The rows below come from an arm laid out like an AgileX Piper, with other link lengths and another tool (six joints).
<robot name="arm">
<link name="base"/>
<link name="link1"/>
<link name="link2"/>
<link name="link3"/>
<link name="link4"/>
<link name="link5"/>
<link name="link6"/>
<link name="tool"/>
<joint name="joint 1" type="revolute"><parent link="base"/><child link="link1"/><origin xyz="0 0 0.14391" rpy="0 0 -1.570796"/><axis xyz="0 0 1"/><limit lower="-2.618" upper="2.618"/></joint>
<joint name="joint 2" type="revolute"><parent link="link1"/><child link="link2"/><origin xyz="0 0 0" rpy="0 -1.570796 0"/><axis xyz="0 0 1"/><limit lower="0" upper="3.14"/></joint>
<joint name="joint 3" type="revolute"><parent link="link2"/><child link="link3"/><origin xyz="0.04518 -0.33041 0" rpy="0 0 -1.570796"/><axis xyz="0 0 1"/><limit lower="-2.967" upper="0"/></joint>
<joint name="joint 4" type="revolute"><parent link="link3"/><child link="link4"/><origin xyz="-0.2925 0.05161 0" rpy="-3.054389 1.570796 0"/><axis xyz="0 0 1"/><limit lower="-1.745" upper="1.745"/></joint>
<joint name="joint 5" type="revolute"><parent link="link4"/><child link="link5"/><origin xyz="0 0 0" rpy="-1.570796 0 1.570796"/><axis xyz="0 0 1"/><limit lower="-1.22" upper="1.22"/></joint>
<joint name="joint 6" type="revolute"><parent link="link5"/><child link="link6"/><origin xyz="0 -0.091 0" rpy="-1.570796 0 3.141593"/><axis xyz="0 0 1"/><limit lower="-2.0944" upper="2.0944"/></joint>
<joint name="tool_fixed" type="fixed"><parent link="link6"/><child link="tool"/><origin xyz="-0.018 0.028 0.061" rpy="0.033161 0 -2.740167"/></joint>
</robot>
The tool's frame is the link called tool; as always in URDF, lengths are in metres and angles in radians.
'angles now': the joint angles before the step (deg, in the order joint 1, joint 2, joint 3, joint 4, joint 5, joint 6). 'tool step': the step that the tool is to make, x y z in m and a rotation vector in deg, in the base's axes. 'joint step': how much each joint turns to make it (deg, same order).
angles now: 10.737, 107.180, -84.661, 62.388, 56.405, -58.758
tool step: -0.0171, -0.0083, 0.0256, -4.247, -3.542, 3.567
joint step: 0.005, -4.062, -0.005, -5.672, 2.542, 0.118
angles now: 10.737, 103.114, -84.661, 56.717, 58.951, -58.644
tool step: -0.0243, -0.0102, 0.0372, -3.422, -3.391, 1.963
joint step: 0.001, -5.622, -0.129, -5.297, 2.760, 2.038
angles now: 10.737, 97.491, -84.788, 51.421, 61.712, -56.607
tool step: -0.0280, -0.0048, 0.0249, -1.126, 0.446, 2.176
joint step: 0.000, -4.283, 0.145, -2.381, 4.649, 2.620
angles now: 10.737, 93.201, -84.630, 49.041, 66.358, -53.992
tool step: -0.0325, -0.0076, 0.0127, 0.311, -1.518, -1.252
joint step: 0.003, -6.594, 5.491, -0.130, -1.237, 0.531
